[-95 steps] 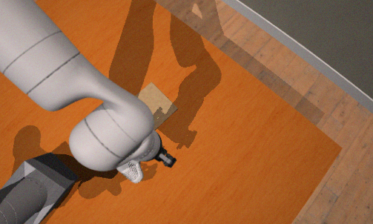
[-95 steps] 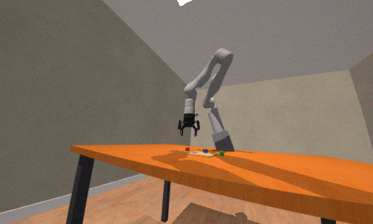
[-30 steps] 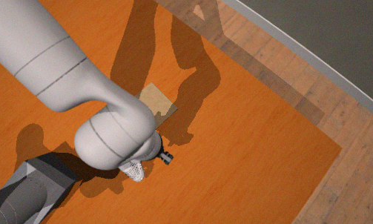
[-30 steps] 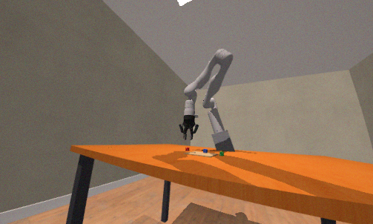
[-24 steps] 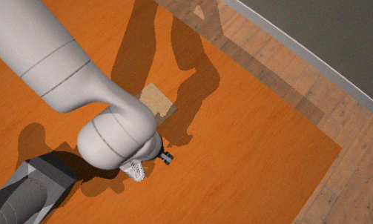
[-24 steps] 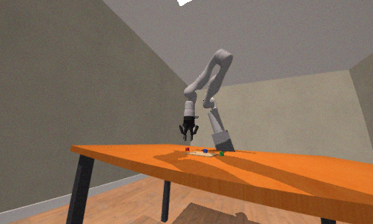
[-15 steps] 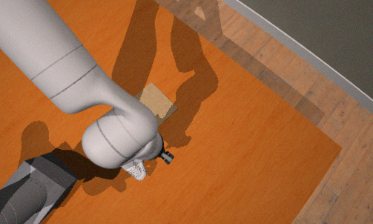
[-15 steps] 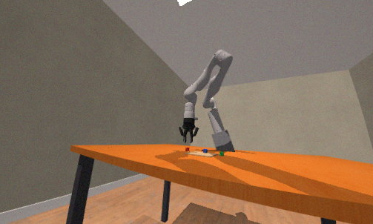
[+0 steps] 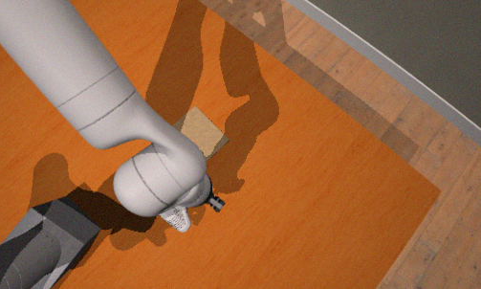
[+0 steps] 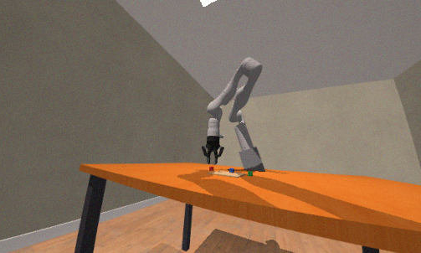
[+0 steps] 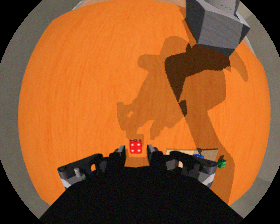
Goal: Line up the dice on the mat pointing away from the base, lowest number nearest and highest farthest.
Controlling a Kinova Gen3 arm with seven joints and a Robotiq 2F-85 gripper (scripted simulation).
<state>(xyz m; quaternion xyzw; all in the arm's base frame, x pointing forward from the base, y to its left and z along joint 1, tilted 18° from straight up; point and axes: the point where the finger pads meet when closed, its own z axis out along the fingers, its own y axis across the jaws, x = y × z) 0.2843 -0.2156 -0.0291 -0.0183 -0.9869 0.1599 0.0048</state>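
The red die is 40 mm below my hand. From my hand the other things lie so: green die 90 mm ahead, 210 mm to the left, 40 mm below; then blue die 50 mm ahead, 120 mm to the left, 40 mm below; then tan mat 100 mm ahead, 110 mm to the left, 50 mm below.
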